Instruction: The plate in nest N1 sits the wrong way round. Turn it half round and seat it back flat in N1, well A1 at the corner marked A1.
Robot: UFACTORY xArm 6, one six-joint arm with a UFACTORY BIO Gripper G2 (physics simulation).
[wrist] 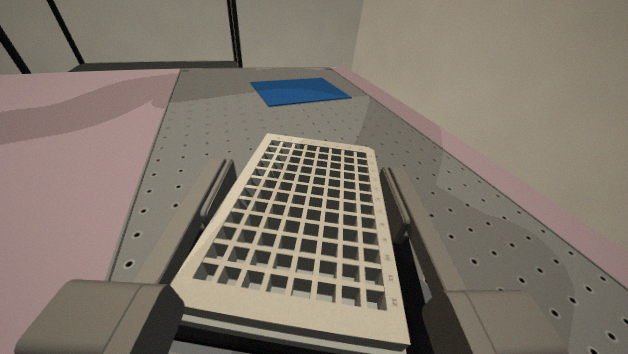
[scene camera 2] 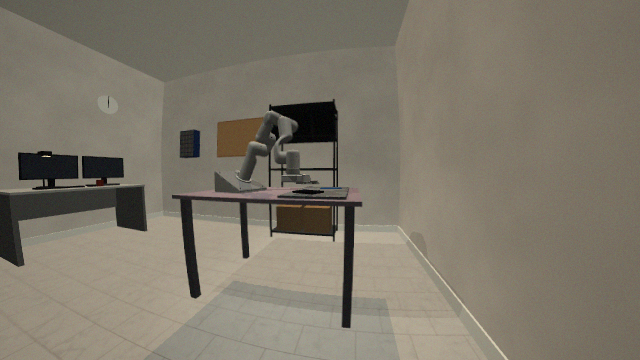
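The pale plate (wrist: 320, 220) fills the middle of the wrist view, wells facing up. Its numbers run along the right edge, with 12 at the near end. My gripper (scene camera 2: 309, 181) (wrist: 307, 195) is shut on the plate's long sides and holds it above the perforated board (wrist: 200, 125). A low black nest (scene camera 2: 307, 191) lies on the board in the scene view, with the gripper above it. It is too small there to read its label or corner mark. How level the plate is cannot be judged exactly.
A flat blue pad (scene camera 2: 330, 188) (wrist: 300, 91) lies on the board beyond the plate in the wrist view. The pink table top (wrist: 60, 200) borders the board. A black shelf rack (scene camera 2: 335, 175) stands behind the table. The arm's grey wedge base (scene camera 2: 226, 184) is at the table's left.
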